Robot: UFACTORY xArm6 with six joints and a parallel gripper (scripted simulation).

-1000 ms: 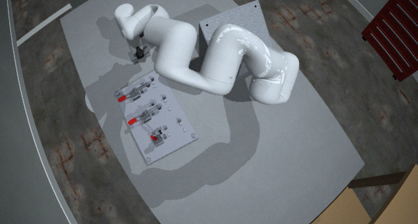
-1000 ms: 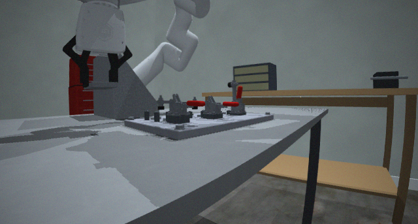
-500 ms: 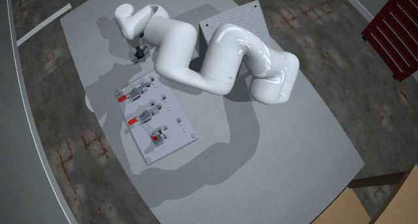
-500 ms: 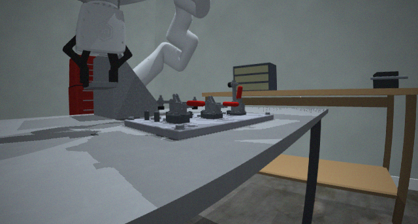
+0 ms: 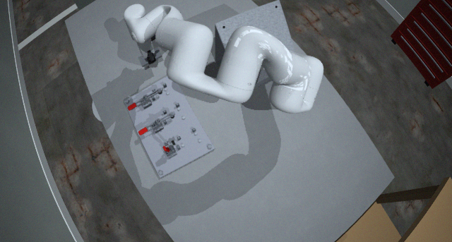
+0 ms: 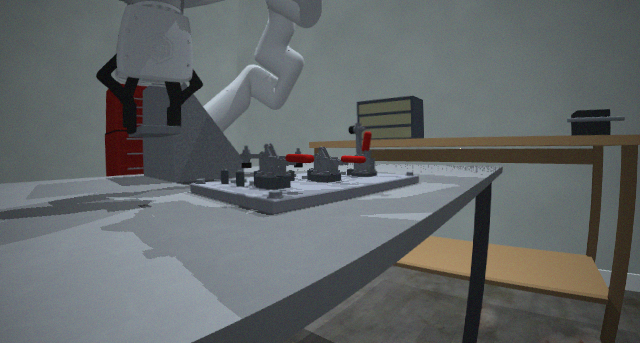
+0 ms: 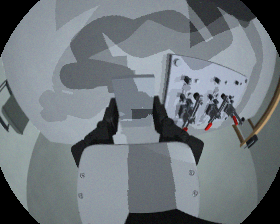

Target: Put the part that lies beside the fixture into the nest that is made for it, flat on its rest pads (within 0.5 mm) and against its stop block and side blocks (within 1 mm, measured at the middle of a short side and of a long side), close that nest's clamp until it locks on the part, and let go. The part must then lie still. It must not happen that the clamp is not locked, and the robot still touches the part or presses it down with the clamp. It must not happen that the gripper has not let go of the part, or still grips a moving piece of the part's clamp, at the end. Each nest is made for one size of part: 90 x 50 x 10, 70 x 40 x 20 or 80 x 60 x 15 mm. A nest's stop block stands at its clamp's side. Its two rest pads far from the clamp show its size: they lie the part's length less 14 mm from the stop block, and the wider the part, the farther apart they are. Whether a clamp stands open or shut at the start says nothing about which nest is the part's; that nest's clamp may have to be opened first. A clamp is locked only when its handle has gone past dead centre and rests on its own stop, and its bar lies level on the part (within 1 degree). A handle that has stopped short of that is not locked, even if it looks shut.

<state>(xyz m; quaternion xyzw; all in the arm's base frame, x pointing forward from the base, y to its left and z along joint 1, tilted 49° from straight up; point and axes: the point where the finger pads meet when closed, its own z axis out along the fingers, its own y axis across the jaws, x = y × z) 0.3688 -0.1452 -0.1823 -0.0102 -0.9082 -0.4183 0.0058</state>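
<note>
Now: the grey fixture plate 70 mm ahead of my hand, 250 mm to the left of it and 100 mm below it. From my hand the other things lie so: grey part 20 mm below.
</note>
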